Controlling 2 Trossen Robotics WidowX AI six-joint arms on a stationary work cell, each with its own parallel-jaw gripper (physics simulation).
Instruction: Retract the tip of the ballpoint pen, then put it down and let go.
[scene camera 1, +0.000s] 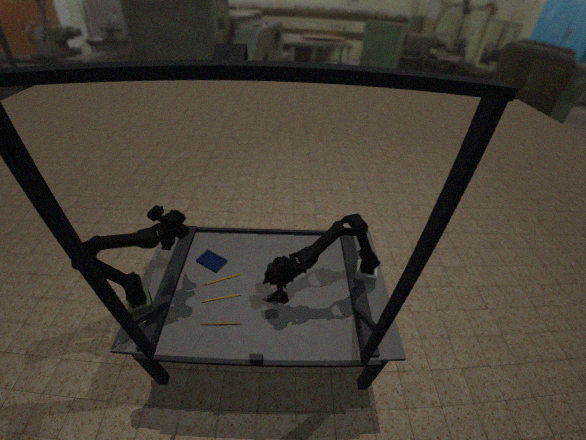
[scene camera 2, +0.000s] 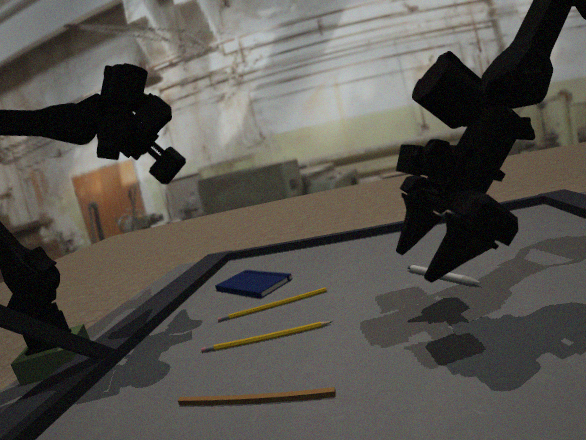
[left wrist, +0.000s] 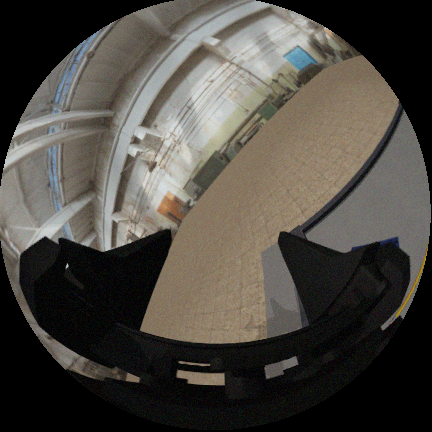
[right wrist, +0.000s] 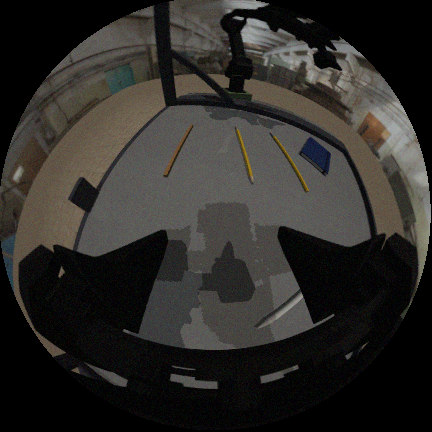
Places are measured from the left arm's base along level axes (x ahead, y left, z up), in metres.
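Pixels of known places: left gripper, fingertip midpoint: (scene camera 2: 153, 147) (left wrist: 226, 236); right gripper, fingertip midpoint: (scene camera 1: 264, 292) (scene camera 2: 411, 265) (right wrist: 223, 234); left arm's base, link origin: (scene camera 1: 138, 300) (right wrist: 235, 90); right arm's base, link origin: (scene camera 1: 367, 268).
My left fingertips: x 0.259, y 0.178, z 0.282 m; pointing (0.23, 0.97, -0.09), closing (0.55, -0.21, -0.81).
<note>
For each thing: its top centre in the pictures, then the offset to it from my left fingertips.
- white ballpoint pen, top centre: (right wrist: 299, 299) (scene camera 2: 441, 270) 0.349 m right, 0.374 m ahead, 0.309 m down
- orange-brown stick, top centre: (scene camera 2: 251, 396) (right wrist: 179, 143) (scene camera 1: 220, 323) 0.440 m right, 0.037 m ahead, 0.315 m down
- blue book, top centre: (scene camera 2: 252, 279) (right wrist: 318, 151) (scene camera 1: 211, 260) 0.081 m right, 0.122 m ahead, 0.310 m down
The white ballpoint pen (scene camera 2: 462, 280) (right wrist: 280, 310) lies on the grey table; in scene camera 2 its tapered end points right and a finger hides part of it. In the right wrist view its far end is hidden behind the right-hand finger. Whether its tip is out is too small to tell. In scene camera 1 the pen does not show. My right gripper (scene camera 1: 265, 291) (scene camera 2: 415, 265) (right wrist: 223, 234) is open and empty, pointing down above the table close to the pen. My left gripper (left wrist: 226, 236) is open and empty, raised high near the table's left edge.
Two yellow pencils (scene camera 2: 272, 305) (scene camera 2: 267, 337) (right wrist: 291, 162) (right wrist: 245, 155), an orange-brown stick (scene camera 2: 257, 397) (right wrist: 178, 151) (scene camera 1: 220, 324) and a blue book (scene camera 1: 211, 261) (scene camera 2: 254, 283) (right wrist: 316, 155) lie left of the pen in scene camera 2. Dark frame posts (scene camera 1: 440, 220) stand at the table's sides.
</note>
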